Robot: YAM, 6 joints.
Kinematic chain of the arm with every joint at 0, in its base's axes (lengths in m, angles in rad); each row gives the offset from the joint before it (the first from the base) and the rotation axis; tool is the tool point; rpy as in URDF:
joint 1: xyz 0 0 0.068 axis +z
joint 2: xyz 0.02 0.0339 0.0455 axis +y
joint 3: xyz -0.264 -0.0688 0 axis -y
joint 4: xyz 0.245 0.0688 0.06 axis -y
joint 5: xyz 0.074 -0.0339 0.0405 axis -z
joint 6: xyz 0.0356 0 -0.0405 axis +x
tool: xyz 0 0 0 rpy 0 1.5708 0
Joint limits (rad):
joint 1: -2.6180..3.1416
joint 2: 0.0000..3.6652
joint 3: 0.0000..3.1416
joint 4: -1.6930..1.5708
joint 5: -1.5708..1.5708
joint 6: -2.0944..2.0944
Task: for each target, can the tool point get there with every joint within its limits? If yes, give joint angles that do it. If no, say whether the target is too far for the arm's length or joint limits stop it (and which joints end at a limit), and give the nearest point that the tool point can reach.
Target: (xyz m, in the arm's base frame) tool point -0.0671 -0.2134 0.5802
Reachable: yes | joints -1.9855 1.3253 1.5891 0.8324 -0.7603 0.5801
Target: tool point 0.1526 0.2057 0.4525
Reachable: yes | joints 1.0315 1.4275 1.8185 -1.1923 0.7892 1.3215
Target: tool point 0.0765 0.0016 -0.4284
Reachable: no: joint limits stop it (at a limit: joint 2) | nearest point 0.1085 0.0023 -0.3521 | short by 0.083 m
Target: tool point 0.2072 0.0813 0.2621
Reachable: yes | joints 0.2764 1.1847 0.9202 -0.8087 -0.6537 1.3009
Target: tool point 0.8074 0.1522 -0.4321
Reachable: no: too far | nearest point 0.5326 0.1004 -0.2303 | short by 0.345 m
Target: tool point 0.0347 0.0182 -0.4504
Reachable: no: joint limits stop it (at a limit: joint 2) | nearest point 0.0804 0.0421 -0.3441 | short by 0.118 m
